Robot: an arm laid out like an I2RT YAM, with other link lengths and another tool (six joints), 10 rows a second.
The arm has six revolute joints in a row. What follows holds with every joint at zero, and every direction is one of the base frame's. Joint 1 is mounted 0.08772 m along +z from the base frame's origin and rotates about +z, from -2.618 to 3.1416 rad. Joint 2 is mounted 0.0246 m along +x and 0.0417 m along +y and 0.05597 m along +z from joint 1 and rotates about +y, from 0 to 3.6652 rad. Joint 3 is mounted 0.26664 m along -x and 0.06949 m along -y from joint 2 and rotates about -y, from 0 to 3.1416 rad. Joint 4 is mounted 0.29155 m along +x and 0.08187 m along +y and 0.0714 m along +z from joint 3 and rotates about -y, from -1.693 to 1.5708 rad. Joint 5 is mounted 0.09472 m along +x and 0.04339 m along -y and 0.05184 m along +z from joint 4 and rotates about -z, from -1.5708 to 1.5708 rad. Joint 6 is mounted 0.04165 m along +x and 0.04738 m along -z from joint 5 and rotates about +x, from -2.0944 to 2.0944 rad. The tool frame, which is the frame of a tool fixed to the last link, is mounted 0.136 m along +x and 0.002 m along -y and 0.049 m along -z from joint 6; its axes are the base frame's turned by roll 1.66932, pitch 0.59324 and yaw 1.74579 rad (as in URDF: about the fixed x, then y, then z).
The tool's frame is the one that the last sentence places.
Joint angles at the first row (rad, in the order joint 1, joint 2, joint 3, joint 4, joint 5, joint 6):
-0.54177, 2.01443, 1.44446, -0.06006, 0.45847, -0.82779
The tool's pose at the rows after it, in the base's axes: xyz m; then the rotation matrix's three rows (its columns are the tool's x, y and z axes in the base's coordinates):
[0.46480 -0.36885 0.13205], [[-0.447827 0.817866 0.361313], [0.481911 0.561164 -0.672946], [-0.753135 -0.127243 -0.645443]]
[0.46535 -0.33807 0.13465], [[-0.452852 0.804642 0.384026], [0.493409 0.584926 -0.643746], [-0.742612 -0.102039 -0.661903]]
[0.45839 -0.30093 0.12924], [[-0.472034 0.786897 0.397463], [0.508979 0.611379 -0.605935], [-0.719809 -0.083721 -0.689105]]
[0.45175 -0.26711 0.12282], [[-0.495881 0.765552 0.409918], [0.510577 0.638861 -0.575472], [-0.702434 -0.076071 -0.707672]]
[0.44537 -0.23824 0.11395], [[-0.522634 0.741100 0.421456], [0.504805 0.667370 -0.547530], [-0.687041 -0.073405 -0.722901]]
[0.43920 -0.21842 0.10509], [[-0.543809 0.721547 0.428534], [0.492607 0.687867 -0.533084], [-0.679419 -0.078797 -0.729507]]
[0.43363 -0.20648 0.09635], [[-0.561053 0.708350 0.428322], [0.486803 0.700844 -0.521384], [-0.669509 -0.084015 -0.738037]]
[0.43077 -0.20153 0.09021], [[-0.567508 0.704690 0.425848], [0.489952 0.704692 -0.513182], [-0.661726 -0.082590 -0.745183]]
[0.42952 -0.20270 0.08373], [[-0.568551 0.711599 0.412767], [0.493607 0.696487 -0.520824], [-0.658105 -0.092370 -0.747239]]
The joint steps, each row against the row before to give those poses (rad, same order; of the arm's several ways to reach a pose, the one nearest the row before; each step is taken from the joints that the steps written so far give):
0.04202, -0.05749, -0.05168, -0.00833, 0.00070, 0.02090
0.04510, -0.06006, -0.04994, -0.03391, -0.00280, 0.04147
0.05279, -0.07299, -0.08026, -0.03514, -0.00193, 0.04557
0.05403, -0.06174, -0.07582, -0.01815, 0.00335, 0.03164
0.04889, -0.04777, -0.06984, -0.00435, 0.00044, 0.02062
0.03684, -0.03225, -0.06061, 0.01358, 0.00624, 0.00758
0.02140, -0.01653, -0.04091, 0.00828, 0.00112, 0.00494
0.00745, -0.00271, -0.01748, 0.00307, -0.00270, 0.00769
0.00047, 0.01717, -0.00238, 0.00883, 0.01246, 0.00455

